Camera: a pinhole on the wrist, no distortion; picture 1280 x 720 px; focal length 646.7 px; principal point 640.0 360.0 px. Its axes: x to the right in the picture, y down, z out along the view. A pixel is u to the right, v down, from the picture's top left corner.
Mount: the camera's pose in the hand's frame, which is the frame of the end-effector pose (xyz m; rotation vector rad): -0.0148 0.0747 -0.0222 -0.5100 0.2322 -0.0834
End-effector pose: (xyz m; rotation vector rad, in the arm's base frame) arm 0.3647 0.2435 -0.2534 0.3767 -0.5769 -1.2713
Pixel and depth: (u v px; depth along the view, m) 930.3 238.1 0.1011
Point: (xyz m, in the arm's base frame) 0.4144 0.2217 -0.1355
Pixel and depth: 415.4 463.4 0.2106
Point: 0.4334 0.3405 -0.0157
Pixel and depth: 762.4 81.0 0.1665
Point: 0.3543 0.2213 -0.0752
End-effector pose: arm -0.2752 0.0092 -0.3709 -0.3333 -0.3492 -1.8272
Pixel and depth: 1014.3 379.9 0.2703
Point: -0.1408 -0.1495 -0.1206
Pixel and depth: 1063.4 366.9 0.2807
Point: -0.1517 -0.1715 -0.1038
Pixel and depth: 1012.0 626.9 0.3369
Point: -0.0219 -0.2416 -0.1033
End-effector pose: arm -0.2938 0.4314 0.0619 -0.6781 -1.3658 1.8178
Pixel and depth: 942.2 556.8 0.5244
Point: -0.8336 0.4903 -0.2541
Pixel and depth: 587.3 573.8 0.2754
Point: -0.5165 0.3189 -0.1628
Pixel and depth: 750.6 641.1 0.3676
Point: -0.6222 0.3767 -0.2402
